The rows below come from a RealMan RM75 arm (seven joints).
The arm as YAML. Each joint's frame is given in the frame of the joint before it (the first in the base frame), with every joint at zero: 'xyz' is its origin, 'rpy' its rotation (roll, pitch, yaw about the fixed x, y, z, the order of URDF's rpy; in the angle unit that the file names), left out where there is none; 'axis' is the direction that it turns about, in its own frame. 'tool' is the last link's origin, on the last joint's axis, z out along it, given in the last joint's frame.
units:
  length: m
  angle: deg
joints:
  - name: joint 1
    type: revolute
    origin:
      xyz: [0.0, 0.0, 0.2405]
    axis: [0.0, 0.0, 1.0]
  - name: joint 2
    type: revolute
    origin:
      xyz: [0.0, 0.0, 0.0]
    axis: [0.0, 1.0, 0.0]
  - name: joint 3
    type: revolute
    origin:
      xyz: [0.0, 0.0, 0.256]
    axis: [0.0, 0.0, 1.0]
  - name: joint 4
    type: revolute
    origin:
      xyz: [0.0, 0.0, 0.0]
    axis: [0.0, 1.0, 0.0]
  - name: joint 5
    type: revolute
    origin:
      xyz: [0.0, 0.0, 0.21]
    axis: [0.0, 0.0, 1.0]
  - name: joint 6
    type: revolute
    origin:
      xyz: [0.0, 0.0, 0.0]
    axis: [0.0, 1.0, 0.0]
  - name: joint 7
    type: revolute
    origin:
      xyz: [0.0, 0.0, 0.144]
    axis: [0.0, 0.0, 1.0]
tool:
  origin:
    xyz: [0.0, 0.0, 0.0]
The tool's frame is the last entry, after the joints.
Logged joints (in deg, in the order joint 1, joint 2, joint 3, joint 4, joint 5, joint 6, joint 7), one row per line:
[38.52 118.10 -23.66 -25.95 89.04 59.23 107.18]
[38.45 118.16 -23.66 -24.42 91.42 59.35 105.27]
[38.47 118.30 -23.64 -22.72 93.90 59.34 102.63]
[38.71 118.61 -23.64 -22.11 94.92 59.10 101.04]
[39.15 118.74 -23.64 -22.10 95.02 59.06 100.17]
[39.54 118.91 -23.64 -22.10 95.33 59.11 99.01]
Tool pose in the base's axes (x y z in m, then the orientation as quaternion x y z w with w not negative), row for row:
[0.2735 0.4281 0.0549 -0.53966 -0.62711 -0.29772 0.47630]
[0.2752 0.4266 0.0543 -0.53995 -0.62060 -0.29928 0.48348]
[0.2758 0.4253 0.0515 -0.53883 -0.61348 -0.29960 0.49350]
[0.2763 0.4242 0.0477 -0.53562 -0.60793 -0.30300 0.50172]
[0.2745 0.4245 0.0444 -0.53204 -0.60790 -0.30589 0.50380]
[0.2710 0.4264 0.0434 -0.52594 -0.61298 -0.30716 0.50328]
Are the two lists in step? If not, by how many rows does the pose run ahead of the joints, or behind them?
The pose runs 1 row behind the joints: the pose in row i belongs to the joints in row i - 1.
